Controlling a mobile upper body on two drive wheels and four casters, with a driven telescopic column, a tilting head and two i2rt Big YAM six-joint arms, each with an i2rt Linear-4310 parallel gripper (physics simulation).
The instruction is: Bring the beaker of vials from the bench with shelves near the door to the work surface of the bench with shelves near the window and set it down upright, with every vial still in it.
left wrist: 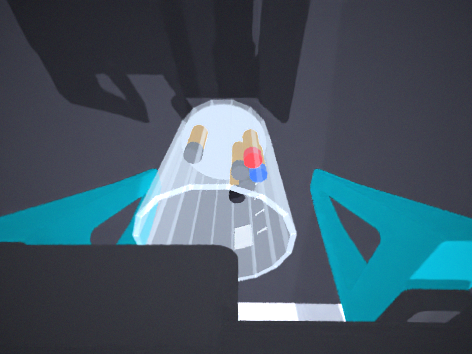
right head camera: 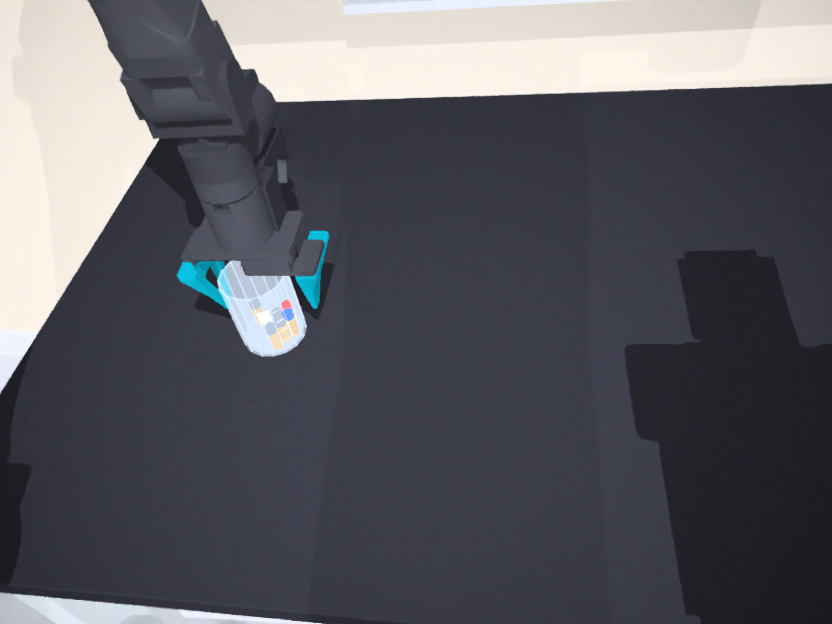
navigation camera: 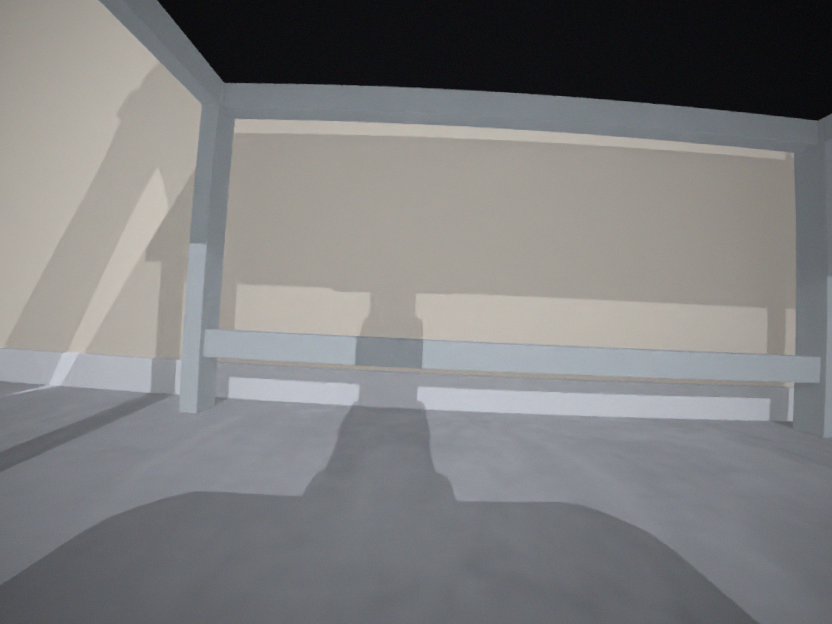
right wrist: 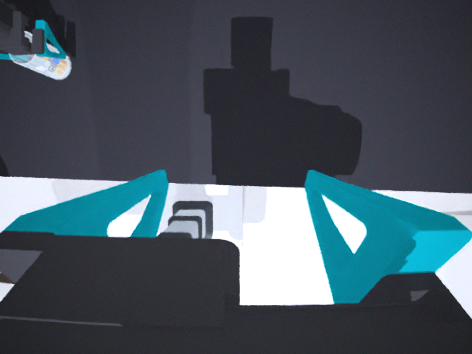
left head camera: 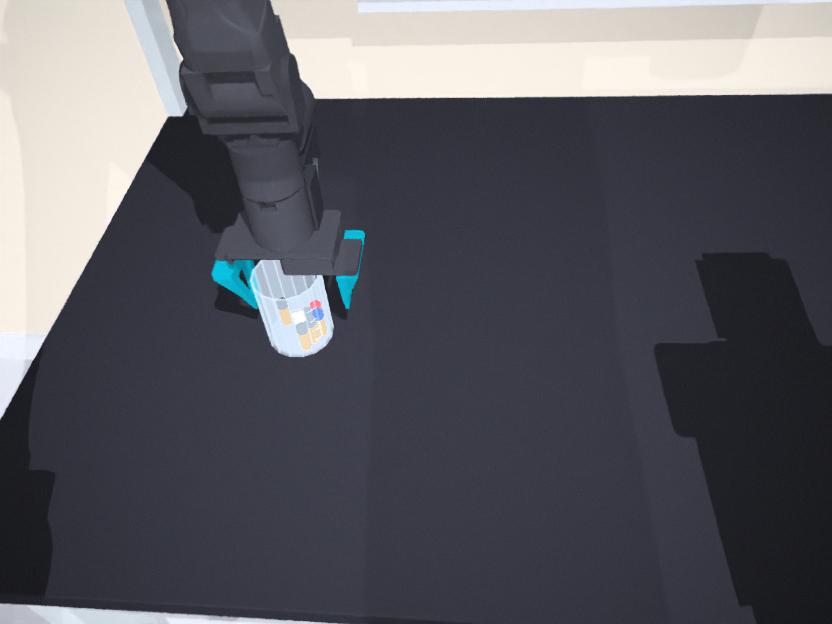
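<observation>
The clear beaker (left head camera: 288, 341) (right head camera: 258, 335) (left wrist: 220, 162) (right wrist: 37, 65) stands upright on the dark bench top (left head camera: 504, 335) (right head camera: 470, 335) (left wrist: 400, 75) (right wrist: 140, 100). Several vials (left head camera: 305, 339) (right head camera: 276, 339) (left wrist: 252, 157) with tan bodies and grey, red, blue or dark caps are inside it, low down. My left gripper (left head camera: 301, 307) (right head camera: 271, 307) (left wrist: 235, 177) is open, its fingers on either side of the beaker. In the left wrist view, the beaker lies nearer the picture-left finger, with a gap at the right; contact is unclear. The gripper body hides part of the rim. My right gripper (right wrist: 236, 177) is open and empty, near the bench's front edge.
A pale post (left head camera: 157, 60) rises at the bench's back left corner, and a pale shelf edge (left head camera: 537, 5) crosses the top. The navigation camera shows the bench's leg (navigation camera: 194, 322) and low crossbar (navigation camera: 537, 359) before the wall. Arm shadows fall on the bench top.
</observation>
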